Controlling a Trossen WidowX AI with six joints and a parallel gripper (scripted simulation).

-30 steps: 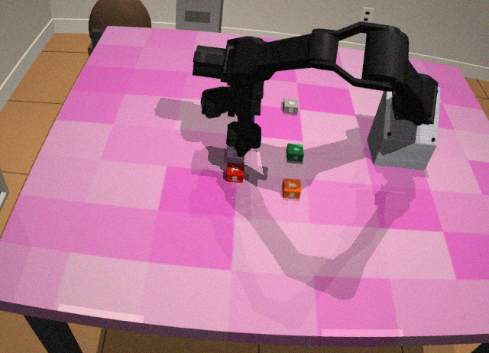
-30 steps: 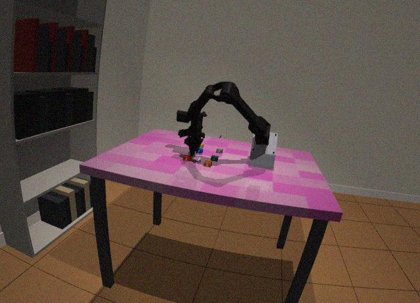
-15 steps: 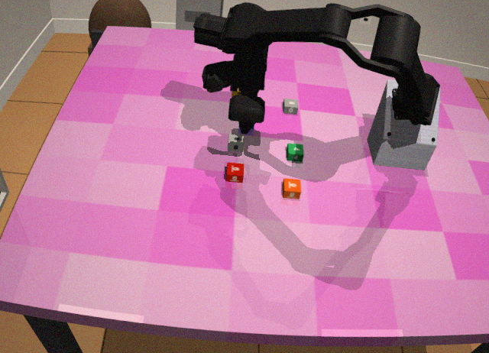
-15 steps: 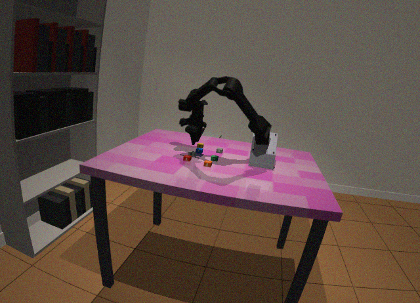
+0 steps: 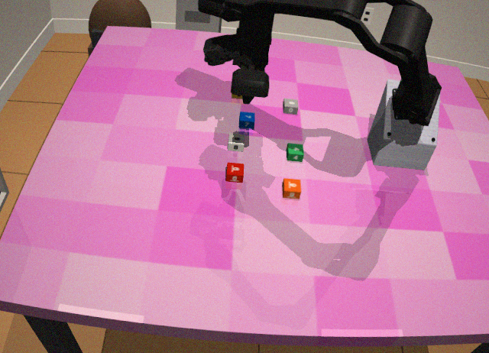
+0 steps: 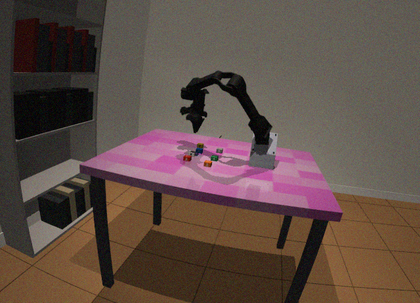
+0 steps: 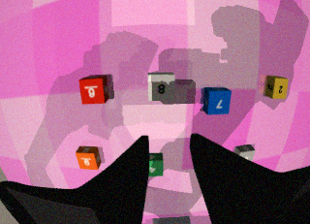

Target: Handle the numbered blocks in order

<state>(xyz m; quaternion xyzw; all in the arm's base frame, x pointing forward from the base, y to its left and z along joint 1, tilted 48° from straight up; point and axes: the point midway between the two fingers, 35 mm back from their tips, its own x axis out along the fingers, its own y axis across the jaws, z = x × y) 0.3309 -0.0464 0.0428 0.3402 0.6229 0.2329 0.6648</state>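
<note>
The orange block lies 12 cm to the left of my gripper tip, 11 cm below it and 9 cm behind it. The rest, counted from my gripper tip: red block: 11 cm below, 8 cm to the left, 2 cm ahead; blue block: 11 cm below, 8 cm to the right, 2 cm behind; white block: 11 cm below, 1 cm ahead.
</note>
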